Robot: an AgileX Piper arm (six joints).
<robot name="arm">
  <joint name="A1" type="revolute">
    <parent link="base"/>
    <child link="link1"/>
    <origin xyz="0 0 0.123" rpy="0 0 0"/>
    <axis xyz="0 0 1"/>
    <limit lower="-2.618" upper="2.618"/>
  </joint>
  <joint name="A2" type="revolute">
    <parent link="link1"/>
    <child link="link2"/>
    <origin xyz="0 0 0" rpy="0 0 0"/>
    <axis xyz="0 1 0"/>
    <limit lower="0" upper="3.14"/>
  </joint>
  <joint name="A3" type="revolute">
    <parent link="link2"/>
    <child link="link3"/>
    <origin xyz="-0.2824 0 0.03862" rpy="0 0 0"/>
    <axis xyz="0 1 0"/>
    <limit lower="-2.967" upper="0"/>
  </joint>
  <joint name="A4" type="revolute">
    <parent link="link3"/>
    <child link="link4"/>
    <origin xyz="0.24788 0 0.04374" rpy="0 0 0"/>
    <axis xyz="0.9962 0 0.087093"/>
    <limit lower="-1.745" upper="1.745"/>
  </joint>
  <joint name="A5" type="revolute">
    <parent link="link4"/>
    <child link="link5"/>
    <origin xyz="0 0 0" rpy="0 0 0"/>
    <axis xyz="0 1 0"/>
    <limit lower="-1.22" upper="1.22"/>
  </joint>
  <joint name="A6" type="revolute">
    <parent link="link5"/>
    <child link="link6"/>
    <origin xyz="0.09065 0 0.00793" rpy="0 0 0"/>
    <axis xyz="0.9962 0 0.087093"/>
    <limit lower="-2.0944" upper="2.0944"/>
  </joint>
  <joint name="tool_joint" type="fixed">
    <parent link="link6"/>
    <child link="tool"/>
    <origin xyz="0 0 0" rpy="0 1.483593 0"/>
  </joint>
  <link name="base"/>
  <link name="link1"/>
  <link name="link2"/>
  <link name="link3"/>
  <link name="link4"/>
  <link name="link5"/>
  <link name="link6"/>
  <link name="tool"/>
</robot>
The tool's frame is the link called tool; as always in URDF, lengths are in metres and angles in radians.
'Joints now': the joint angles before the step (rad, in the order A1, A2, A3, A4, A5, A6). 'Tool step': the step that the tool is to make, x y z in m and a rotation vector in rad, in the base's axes. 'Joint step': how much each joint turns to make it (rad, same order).
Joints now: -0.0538 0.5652 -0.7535 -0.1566 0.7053 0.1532
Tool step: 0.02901 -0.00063 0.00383 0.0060 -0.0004 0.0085
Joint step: 0.0001 0.1141 -0.0315 -0.0002 -0.0828 0.0101
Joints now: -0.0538 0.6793 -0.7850 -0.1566 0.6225 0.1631
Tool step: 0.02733 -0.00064 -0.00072 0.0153 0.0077 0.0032
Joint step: 0.0001 0.1053 -0.0263 -0.0001 -0.0697 0.0184
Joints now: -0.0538 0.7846 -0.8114 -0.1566 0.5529 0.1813
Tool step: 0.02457 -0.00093 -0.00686 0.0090 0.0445 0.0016
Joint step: 0.0000 0.0988 -0.0220 0.0002 -0.0317 0.0076
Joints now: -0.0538 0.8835 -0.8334 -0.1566 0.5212 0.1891
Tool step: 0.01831 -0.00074 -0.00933 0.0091 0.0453 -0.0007
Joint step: 0.0001 0.0758 -0.0109 -0.0001 -0.0188 0.0078
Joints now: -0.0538 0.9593 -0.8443 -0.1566 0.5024 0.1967
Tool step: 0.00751 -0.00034 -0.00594 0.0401 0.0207 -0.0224
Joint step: 0.0000 0.0328 -0.0008 -0.0002 -0.0058 0.0456
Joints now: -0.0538 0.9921 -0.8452 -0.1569 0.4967 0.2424
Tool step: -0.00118 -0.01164 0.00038 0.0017 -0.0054 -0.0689
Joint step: -0.0500 0.0000 0.0000 -0.0327 -0.0020 0.0408
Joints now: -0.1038 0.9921 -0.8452 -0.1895 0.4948 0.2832
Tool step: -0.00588 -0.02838 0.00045 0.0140 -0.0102 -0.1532
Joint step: -0.1378 0.0000 0.0000 -0.0128 -0.0047 0.0332
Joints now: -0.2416 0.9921 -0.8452 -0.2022 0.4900 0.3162
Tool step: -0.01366 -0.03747 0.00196 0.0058 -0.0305 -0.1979
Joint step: -0.1944 0.0000 0.0000 0.0004 -0.0258 0.0173
